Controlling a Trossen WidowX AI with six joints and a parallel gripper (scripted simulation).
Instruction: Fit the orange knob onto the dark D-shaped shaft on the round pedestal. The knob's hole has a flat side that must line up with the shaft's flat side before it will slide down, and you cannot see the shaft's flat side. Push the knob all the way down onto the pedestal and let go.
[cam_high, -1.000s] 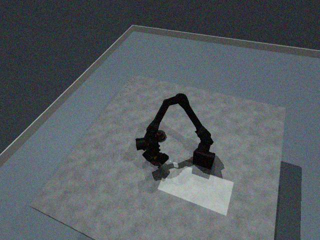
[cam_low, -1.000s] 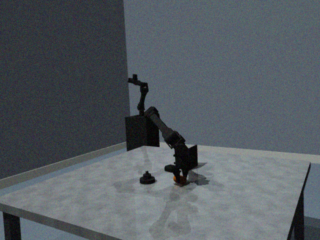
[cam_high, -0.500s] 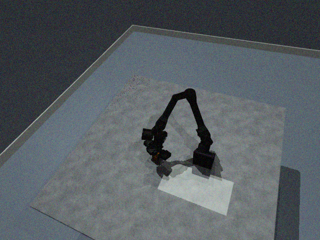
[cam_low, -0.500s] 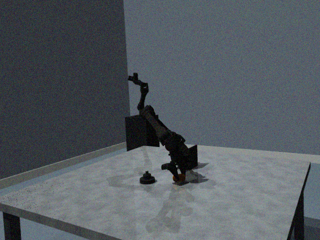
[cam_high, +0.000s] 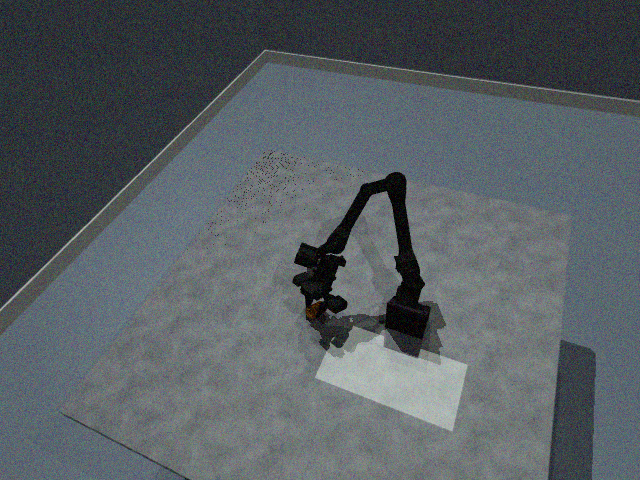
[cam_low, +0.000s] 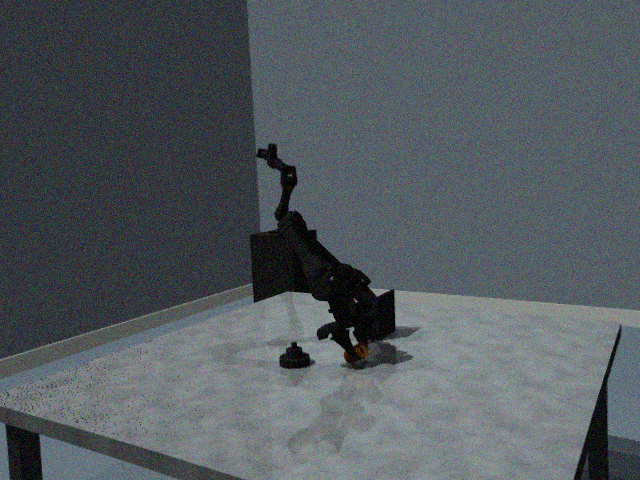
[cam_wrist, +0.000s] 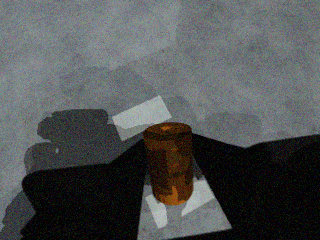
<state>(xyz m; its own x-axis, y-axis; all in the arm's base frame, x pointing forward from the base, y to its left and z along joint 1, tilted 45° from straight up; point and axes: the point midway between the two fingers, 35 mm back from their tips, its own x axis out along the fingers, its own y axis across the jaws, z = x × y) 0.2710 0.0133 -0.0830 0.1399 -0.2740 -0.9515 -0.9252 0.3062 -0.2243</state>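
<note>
The round pedestal lies 50 mm ahead of my gripper tip and 180 mm to the right of it. Round my gripper tip: orange knob (10 mm behind, 20 mm to the right).
</note>
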